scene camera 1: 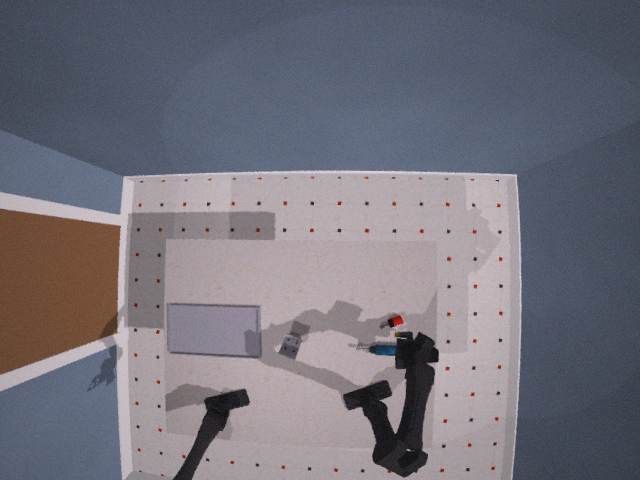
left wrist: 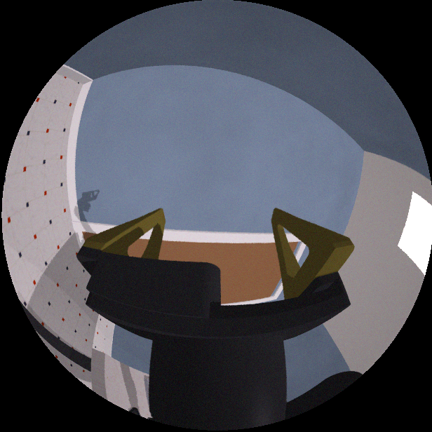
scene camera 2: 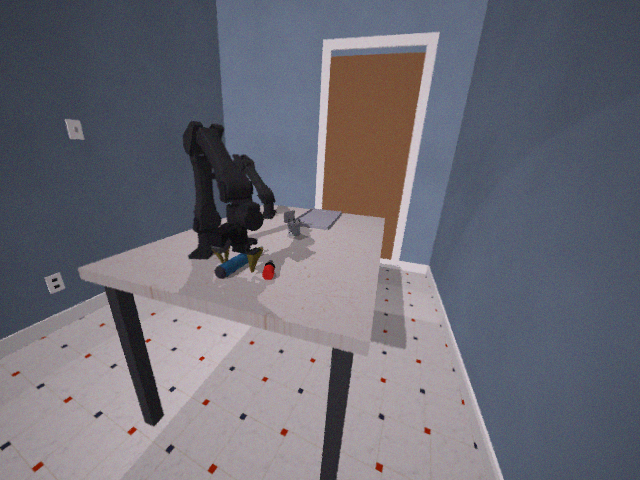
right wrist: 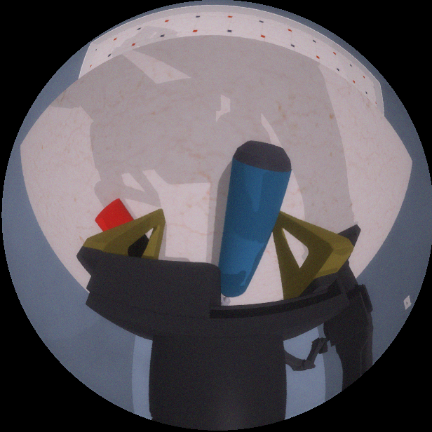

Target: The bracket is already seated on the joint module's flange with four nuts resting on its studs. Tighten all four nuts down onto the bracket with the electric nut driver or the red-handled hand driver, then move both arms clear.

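Places are measured from the left arm's base along level axes (x back, y down, z right), in metres.
Where they show: right gripper, between the fingertips: (scene camera 1: 399, 344) (scene camera 2: 238, 269); left arm's base, origin of its link: (scene camera 1: 227, 401) (scene camera 2: 268, 214); right arm's base, origin of its link: (scene camera 1: 367, 394) (scene camera 2: 208, 248).
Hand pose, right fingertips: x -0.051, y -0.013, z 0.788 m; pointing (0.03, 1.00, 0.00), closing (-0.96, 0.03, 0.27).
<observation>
Each offset is from my right fingertips to the centre of the thing.
The blue electric nut driver @(dx +0.004, dy -0.007, dz -0.062 m) (scene camera 1: 386, 350) (scene camera 2: 233, 265) (right wrist: 255, 210) lies on the table, its bit toward the joint module. My right gripper (scene camera 2: 239, 264) (right wrist: 217, 214) is open, low over the blue handle, with the handle between its spread fingers, closer to the right-hand finger in the right wrist view. The red-handled driver @(dx -0.095, dy -0.004, dz -0.009 m) (scene camera 1: 395, 320) (scene camera 2: 268, 271) (right wrist: 116, 215) lies outside the other finger, which partly hides it. The grey joint module with its bracket (scene camera 1: 290, 346) (scene camera 2: 293, 226) stands mid-table; its nuts are too small to make out. My left gripper (left wrist: 218, 214) is open and empty, facing the wall and door.
A flat grey tray @(dx -0.266, dy +0.005, dz -0.748 m) (scene camera 1: 214, 304) (scene camera 2: 323, 219) lies left of the joint module in scene camera 1. Dark arm parts (scene camera 1: 227, 399) (scene camera 1: 367, 395) stand over the near part of the table. The table's edge (scene camera 2: 268, 322) is close beyond the drivers in scene camera 2.
</observation>
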